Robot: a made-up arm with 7 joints.
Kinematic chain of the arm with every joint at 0, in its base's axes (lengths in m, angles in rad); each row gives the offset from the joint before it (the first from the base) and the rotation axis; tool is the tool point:
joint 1: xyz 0 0 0.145 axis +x
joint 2: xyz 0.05 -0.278 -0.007 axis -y
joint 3: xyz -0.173 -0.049 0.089 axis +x
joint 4: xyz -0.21 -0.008 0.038 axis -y
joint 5: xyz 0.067 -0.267 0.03 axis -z
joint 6: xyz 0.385 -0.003 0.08 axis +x
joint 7: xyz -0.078 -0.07 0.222 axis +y
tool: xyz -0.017 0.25 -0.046
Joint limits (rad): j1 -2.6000..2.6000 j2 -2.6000..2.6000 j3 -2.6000..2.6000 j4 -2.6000..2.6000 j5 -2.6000..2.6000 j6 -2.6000..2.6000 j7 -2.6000..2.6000
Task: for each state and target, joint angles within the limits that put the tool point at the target. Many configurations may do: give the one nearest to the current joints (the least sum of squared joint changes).
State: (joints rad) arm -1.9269 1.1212 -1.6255 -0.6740 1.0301 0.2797 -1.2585
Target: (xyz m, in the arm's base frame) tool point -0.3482 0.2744 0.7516
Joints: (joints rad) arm -1.5903 1.1661 -1.2750 -1.0630 0.9069 0.0953 -1.2474
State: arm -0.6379 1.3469 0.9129 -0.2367 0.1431 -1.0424 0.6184
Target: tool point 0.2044 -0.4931 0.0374
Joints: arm -0.2247 0.9739 0.4826 -0.5893 0.6154 -1.5275 0.5505
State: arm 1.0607 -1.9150 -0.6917 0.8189 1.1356 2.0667 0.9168
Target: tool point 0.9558 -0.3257 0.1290
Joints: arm 0.7318 -1.9753 -1.3222 0.7813 0.9789 1.7155 0.9087
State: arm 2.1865 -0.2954 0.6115 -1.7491 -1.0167 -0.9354 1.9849
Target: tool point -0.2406 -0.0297 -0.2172
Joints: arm 2.2284 -0.1293 0.6201 -1.7335 -0.9872 -1.1276 1.9669
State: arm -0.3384 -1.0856 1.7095 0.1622 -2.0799 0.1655 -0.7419
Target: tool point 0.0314 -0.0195 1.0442
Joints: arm -0.7121 -1.4679 1.5497 0.2949 -2.0133 0.1399 -0.7742
